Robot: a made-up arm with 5 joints.
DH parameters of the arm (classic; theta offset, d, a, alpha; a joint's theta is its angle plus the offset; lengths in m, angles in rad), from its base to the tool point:
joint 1: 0 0.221 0 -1.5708
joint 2: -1.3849 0 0.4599 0
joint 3: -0.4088 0 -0.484 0
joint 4: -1.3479 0 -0.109 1.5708
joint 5: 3.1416 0.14 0 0
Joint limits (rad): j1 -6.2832..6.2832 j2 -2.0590..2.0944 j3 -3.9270..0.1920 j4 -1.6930..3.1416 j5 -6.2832..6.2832
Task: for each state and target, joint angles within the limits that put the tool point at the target. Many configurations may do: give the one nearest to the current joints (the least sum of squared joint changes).
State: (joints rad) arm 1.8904 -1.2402 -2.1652 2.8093 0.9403
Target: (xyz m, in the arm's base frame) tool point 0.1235 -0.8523 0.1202
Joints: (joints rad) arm 1.7147 -2.0561 -2.7214 2.5382 0.9403
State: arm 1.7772 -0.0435 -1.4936 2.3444 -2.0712
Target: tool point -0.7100 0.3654 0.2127
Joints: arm 2.6663 0.7005 -1.7903 1.8972 -2.0712
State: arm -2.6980 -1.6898 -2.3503 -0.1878 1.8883
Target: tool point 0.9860 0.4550 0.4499
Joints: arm -2.7092 -1.6223 -2.5061 0.0563 1.8883
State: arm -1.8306 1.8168 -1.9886 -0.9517 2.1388
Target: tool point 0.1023 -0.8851 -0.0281
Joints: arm -1.4557 1.4621 -1.9819 -1.3260 2.1388
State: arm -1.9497 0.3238 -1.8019 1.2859 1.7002
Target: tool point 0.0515 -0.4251 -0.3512
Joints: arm -1.4502 1.2953 -1.2456 1.3040 1.7002
